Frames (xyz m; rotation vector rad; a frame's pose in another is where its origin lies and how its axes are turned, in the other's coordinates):
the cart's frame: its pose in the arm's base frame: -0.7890 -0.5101 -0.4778 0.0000 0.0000 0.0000
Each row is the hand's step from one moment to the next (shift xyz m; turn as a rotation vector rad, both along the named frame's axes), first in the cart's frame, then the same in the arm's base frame.
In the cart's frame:
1: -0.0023 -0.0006 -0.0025 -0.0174 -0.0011 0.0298
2: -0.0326 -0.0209 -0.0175 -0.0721 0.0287 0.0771
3: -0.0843 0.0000 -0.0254 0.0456 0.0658 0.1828
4: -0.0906 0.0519 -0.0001 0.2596 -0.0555 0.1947
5: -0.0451 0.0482 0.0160 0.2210 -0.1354 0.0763
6: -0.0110 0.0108 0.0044 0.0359 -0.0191 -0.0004
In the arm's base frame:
1: -0.0023 -0.0006 -0.0025 -0.0174 -0.0011 0.0298
2: -0.0326 -0.0209 -0.0175 -0.0721 0.0287 0.0771
3: -0.0843 0.0000 -0.0254 0.0456 0.0658 0.1828
4: -0.0906 0.0519 -0.0001 0.2596 -0.0555 0.1947
5: -0.0451 0.0482 0.0160 0.2210 -0.1354 0.0763
6: -0.0110 0.0108 0.0044 0.0359 -0.0191 -0.0004

